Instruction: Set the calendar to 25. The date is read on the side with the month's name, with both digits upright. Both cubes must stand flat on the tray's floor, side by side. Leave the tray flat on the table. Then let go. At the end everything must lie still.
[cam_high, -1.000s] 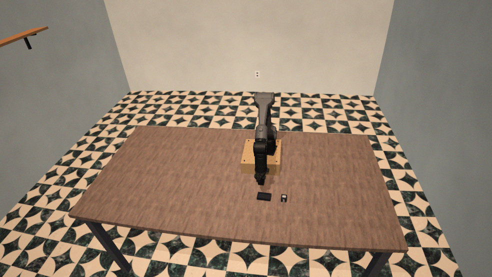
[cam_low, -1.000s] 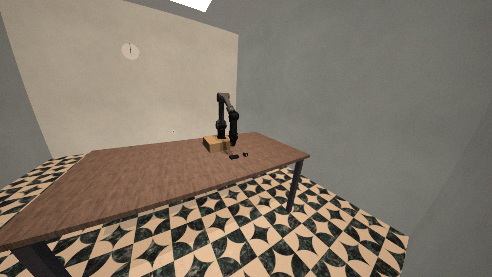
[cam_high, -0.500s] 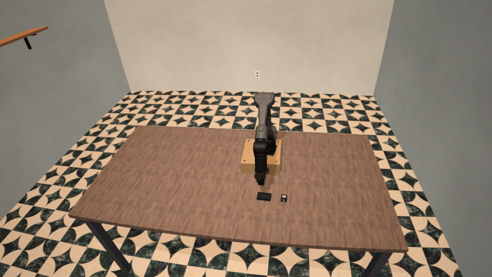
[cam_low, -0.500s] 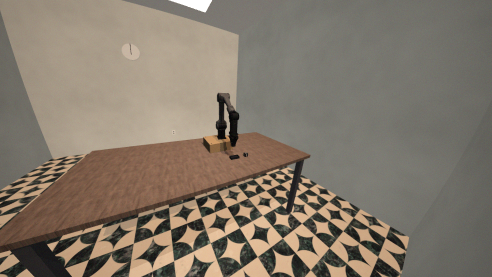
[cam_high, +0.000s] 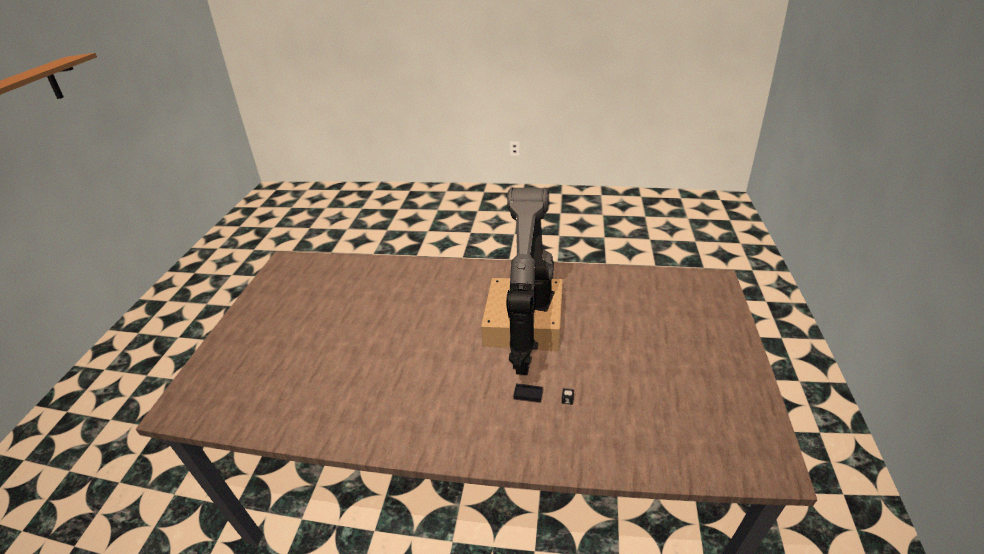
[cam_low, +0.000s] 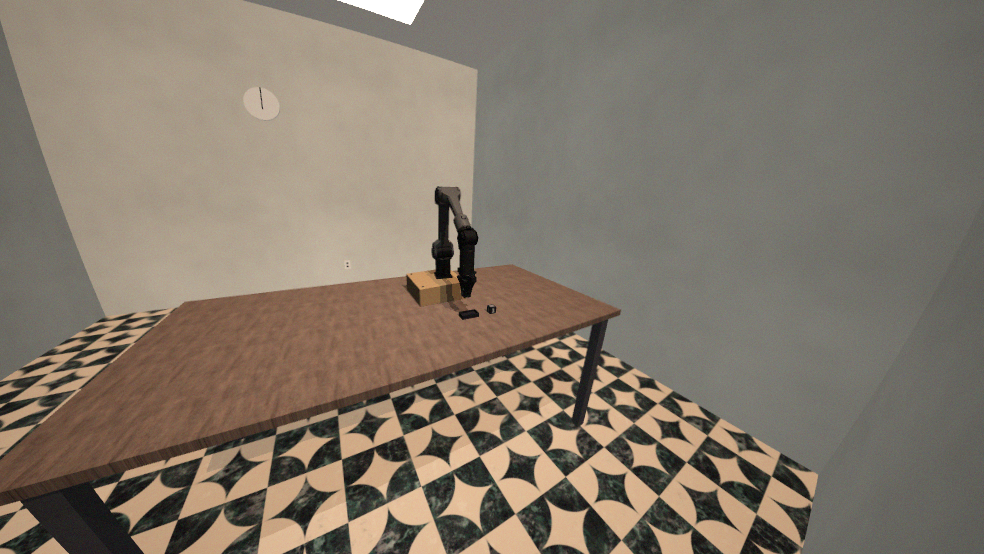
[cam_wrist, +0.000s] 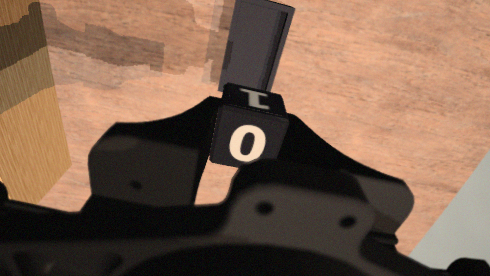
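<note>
Right now the tray is 10 cm below my hand and 2 cm to the left of it. From my hand the other things lie so: dark cube (right at my hand).
</note>
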